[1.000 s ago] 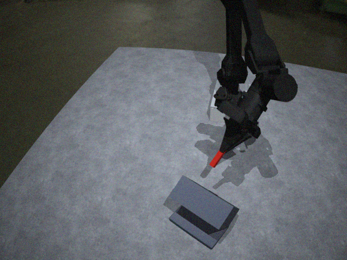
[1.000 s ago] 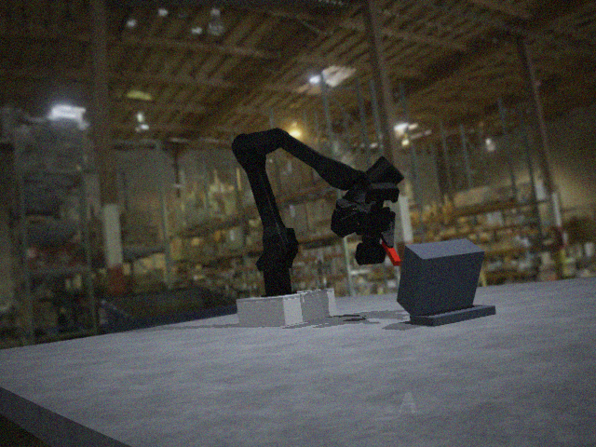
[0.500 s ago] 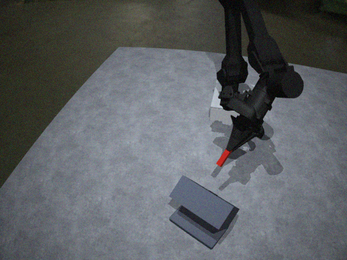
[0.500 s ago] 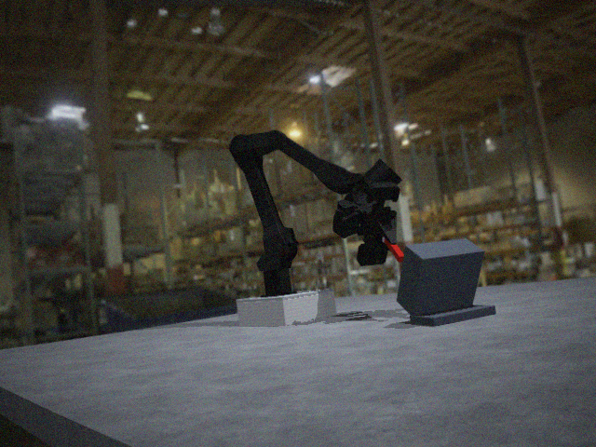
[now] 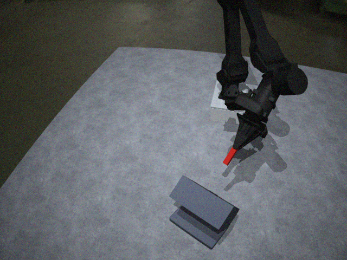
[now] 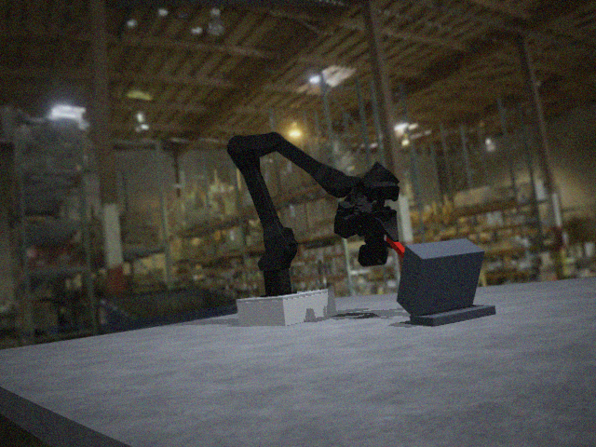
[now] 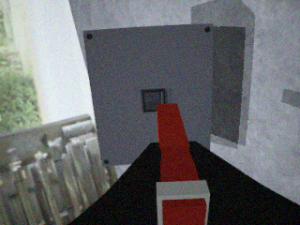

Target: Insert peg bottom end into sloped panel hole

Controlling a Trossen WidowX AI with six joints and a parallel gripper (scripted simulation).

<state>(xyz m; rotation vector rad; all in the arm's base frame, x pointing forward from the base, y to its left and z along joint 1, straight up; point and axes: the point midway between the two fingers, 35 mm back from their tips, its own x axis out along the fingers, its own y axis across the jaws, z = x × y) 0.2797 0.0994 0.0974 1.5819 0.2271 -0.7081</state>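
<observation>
My gripper tip is 120 mm short of the grey sloped panel, 70 mm above it and 20 mm to the left of it. Round my gripper tip: red square peg 10 mm behind, 10 mm above; then dark base plate 140 mm below, 140 mm ahead, 30 mm to the right.
</observation>
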